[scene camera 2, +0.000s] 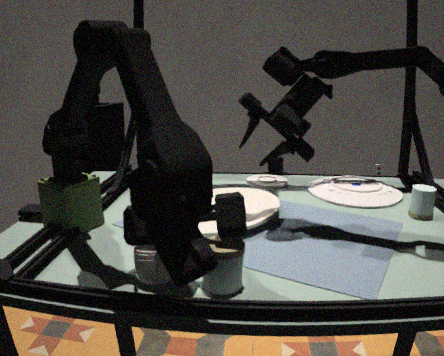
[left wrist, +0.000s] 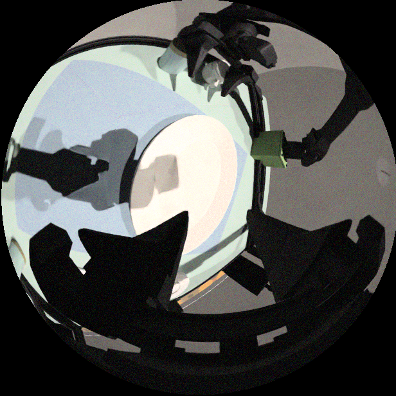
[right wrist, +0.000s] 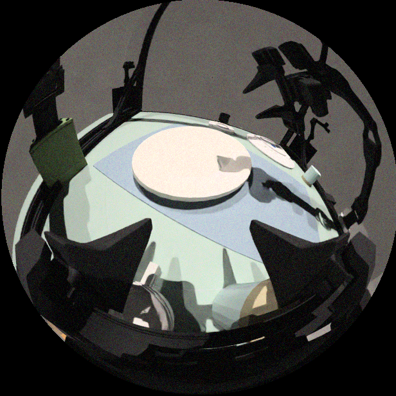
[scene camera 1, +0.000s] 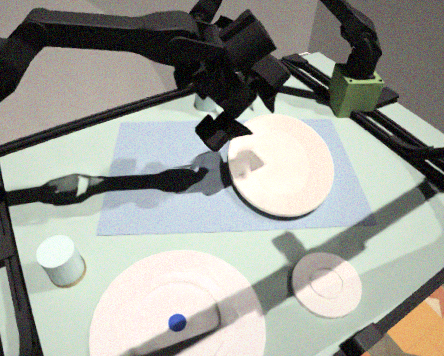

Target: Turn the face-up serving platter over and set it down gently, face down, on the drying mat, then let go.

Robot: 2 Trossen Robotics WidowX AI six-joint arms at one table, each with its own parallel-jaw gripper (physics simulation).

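Places are measured from the left arm's base along level axes (x ahead, y left, z up), in metres.
Pixels of known places: left gripper, fingertip midpoint: (scene camera 2: 249,156) (scene camera 1: 261,122); right arm's base, link origin: (scene camera 2: 67,178) (scene camera 1: 359,72).
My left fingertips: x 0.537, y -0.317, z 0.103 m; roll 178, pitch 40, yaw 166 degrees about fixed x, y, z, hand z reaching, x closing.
Ahead of a thing's pixels: the offset from my left fingertips to its top centre. Level surfaces: height alone.
The cream serving platter {0.060 m ahead, 0.019 m right, 0.115 m down} (scene camera 1: 295,165) (scene camera 2: 252,200) (left wrist: 200,165) (right wrist: 180,160) lies face up on the blue drying mat {0.139 m down} (scene camera 1: 145,220) (scene camera 2: 320,260) (left wrist: 100,90) (right wrist: 235,220), its rim standing over a dark shadow. My left gripper (scene camera 1: 262,122) (scene camera 2: 251,155) (left wrist: 217,214) (right wrist: 250,105) is partly open and empty, above and apart from the platter. My right gripper (left wrist: 208,87) (right wrist: 202,224) is wide open and empty, beyond the mat over the side with the jar and metal cup. In scene camera 1 it is mostly hidden behind the left gripper.
A lidded jar {0.084 m ahead, 0.262 m left, 0.068 m down} (scene camera 2: 222,272) (left wrist: 172,62) (right wrist: 232,305) and a metal cup {0.182 m ahead, 0.231 m left, 0.077 m down} (scene camera 2: 150,265) (left wrist: 215,75) stand near the table edge. A large plate {0.333 m back, 0.155 m right, 0.114 m down} (scene camera 1: 135,300) with a blue dot, a small plate {0.100 m back, 0.268 m right, 0.126 m down} (scene camera 1: 350,285) and a pale cylinder {0.420 m back, 0.047 m left, 0.071 m down} (scene camera 1: 62,262) stand apart from the mat. A green box (scene camera 1: 350,97) surrounds the right arm's base.
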